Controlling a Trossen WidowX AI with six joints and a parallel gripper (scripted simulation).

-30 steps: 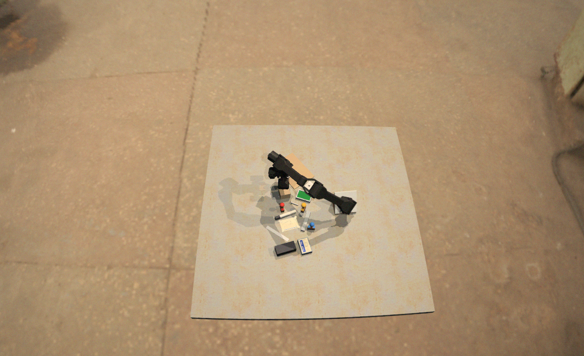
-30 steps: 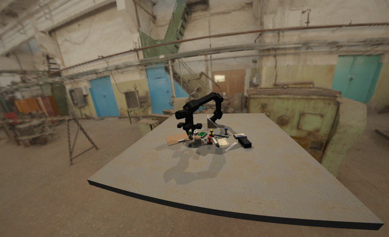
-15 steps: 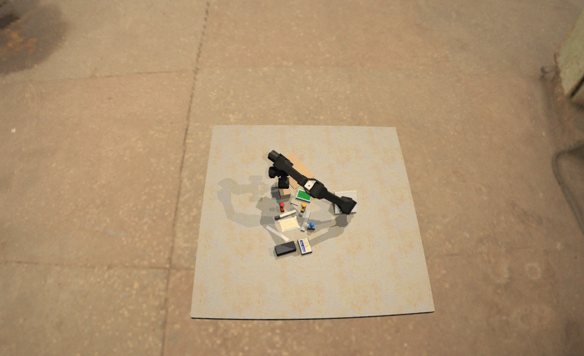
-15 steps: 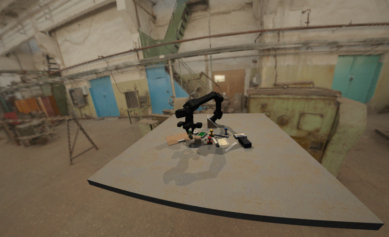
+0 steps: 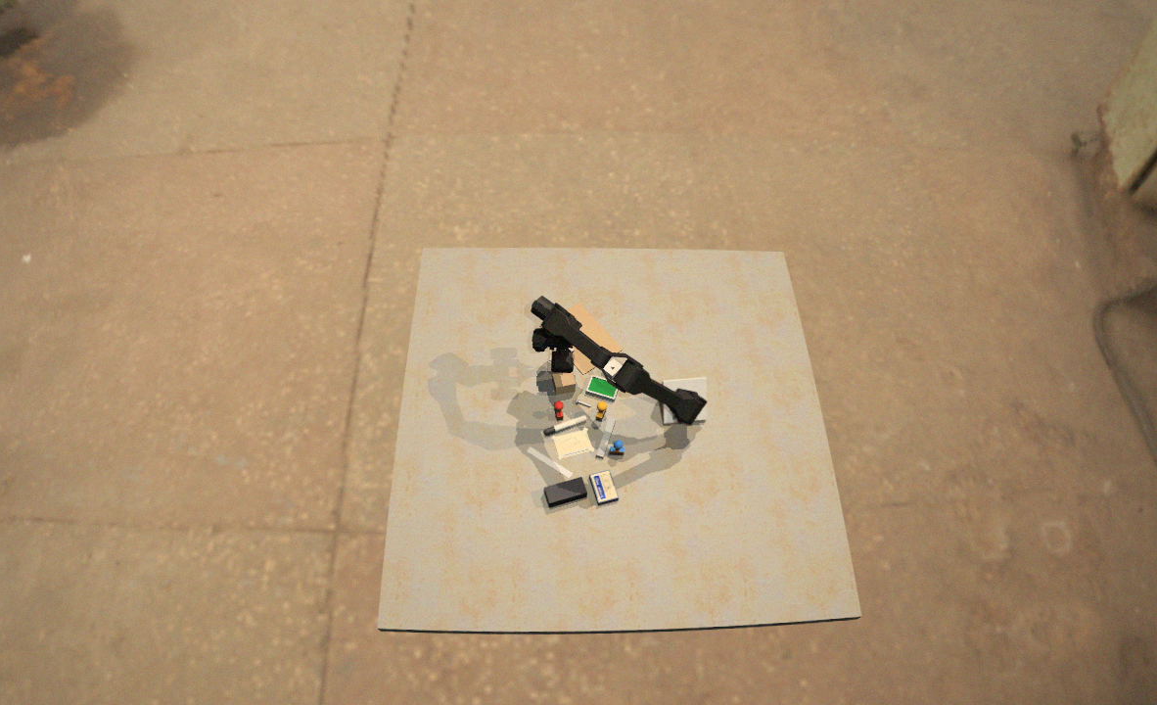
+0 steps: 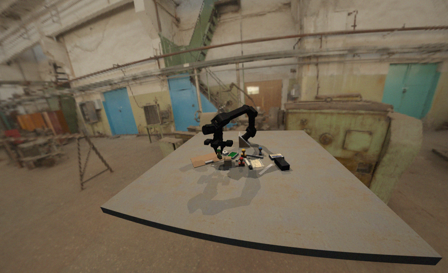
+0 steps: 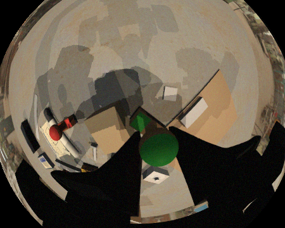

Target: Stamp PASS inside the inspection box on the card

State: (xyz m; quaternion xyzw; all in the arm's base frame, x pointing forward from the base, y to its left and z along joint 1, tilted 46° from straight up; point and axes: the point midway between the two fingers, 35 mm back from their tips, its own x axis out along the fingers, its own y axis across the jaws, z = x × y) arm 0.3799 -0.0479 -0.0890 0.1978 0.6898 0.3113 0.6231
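My gripper tip is 140 mm past the green ink pad, 70 mm above it and 50 mm to the right of it. Also, from my gripper tip: green stamp (10 mm below); then bolt (110 mm to the left, 80 mm behind, 70 mm below); then tan cardboard box (60 mm below, 50 mm to the left, 20 mm behind).
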